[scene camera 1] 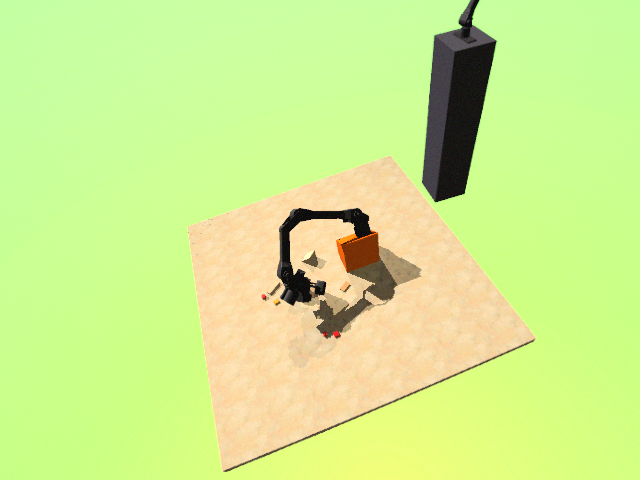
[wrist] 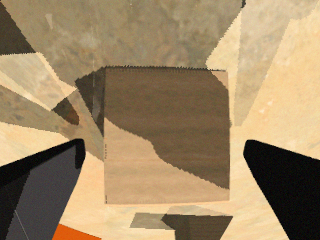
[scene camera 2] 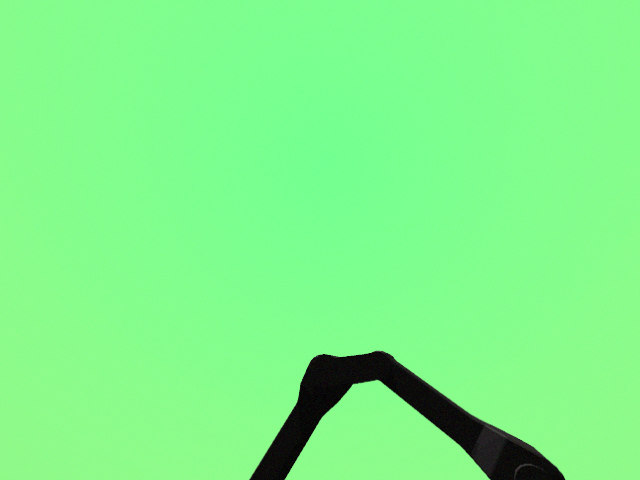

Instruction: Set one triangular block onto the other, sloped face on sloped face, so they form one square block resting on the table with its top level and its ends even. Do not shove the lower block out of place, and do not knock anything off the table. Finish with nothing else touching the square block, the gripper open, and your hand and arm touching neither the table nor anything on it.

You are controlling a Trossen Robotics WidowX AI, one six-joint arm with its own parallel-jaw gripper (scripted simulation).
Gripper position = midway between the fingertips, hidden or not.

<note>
The gripper (wrist: 167,147) is open and holds nothing. Further things: a wooden triangular block (wrist: 166,131).
</note>
